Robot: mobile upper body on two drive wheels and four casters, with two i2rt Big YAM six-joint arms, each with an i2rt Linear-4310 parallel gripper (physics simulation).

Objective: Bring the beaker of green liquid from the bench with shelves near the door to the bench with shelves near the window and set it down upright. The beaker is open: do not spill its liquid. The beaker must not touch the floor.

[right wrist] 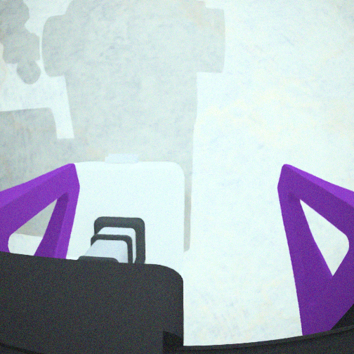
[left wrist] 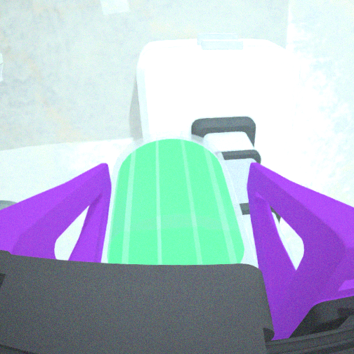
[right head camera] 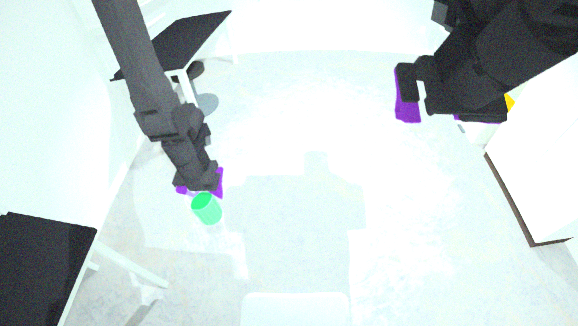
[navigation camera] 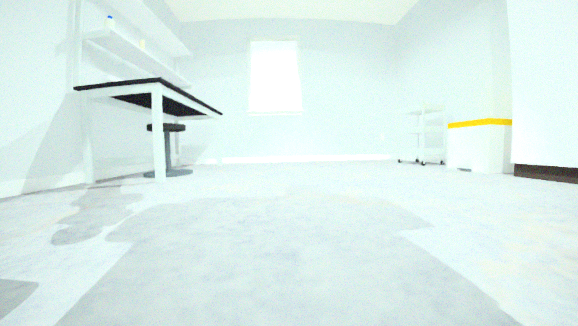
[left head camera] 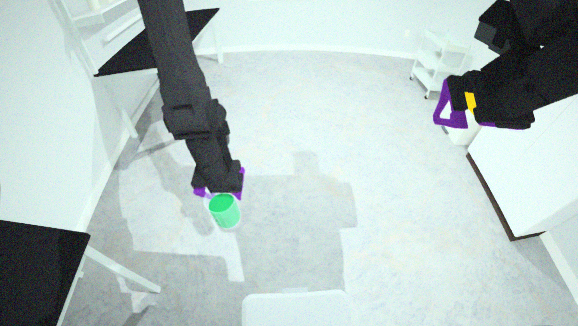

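The beaker of green liquid [left head camera: 225, 211] [right head camera: 207, 209] [left wrist: 175, 205] is held above the floor, roughly upright, in my left gripper [left head camera: 219, 192] [right head camera: 200, 191] [left wrist: 178, 174], which is shut on it. The liquid is inside the beaker. My right gripper [right wrist: 178, 175] is open, with its fingers wide apart and nothing between them. The window-side bench with shelves [left head camera: 131, 56] [right head camera: 192, 37] [navigation camera: 156, 100] has a black top and stands ahead at the left. The near bench [left head camera: 40, 270] [right head camera: 45, 270] shows a black corner at the lower left in both head views.
A stool [navigation camera: 167, 150] stands under the window-side bench. A window [navigation camera: 274, 75] is in the far wall. A white cart [left head camera: 435, 75] [navigation camera: 423, 134], a yellow-rimmed white bin [navigation camera: 477, 147] and a white cabinet [left head camera: 525, 165] [navigation camera: 545, 90] stand at the right. The near bench's leg [left head camera: 122, 269] reaches the floor.
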